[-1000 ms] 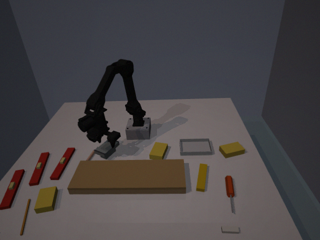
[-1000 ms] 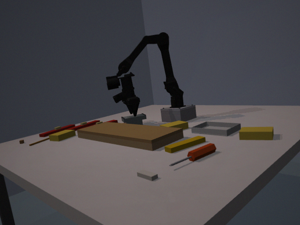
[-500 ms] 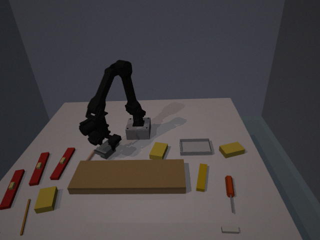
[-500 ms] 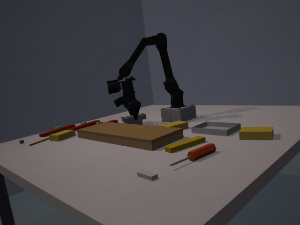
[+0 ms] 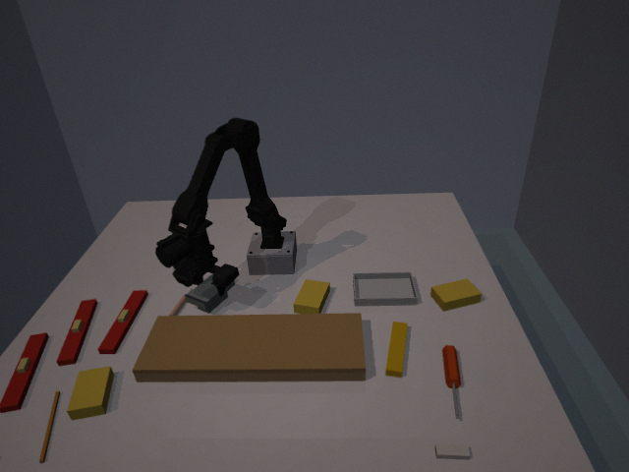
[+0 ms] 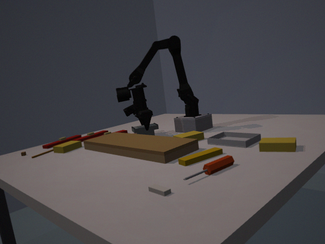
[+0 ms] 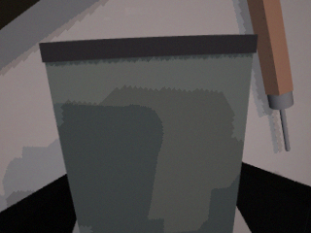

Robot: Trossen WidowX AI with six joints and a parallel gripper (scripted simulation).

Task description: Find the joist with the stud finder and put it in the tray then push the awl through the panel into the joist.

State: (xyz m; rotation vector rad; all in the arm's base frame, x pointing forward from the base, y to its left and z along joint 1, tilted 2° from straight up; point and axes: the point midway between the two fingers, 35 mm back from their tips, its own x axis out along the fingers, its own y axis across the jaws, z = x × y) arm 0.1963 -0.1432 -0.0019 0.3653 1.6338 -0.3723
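Now: gripper tip 8 cm to the left of the awl and 3 cm above it. Round my gripper tip: thin stick (40 cm ahead, 24 cm to the right, 3 cm below); then stud finder (3 cm below, 1 cm to the left, 1 cm behind); then grey tray (47 cm to the left, 5 cm behind, 2 cm below).
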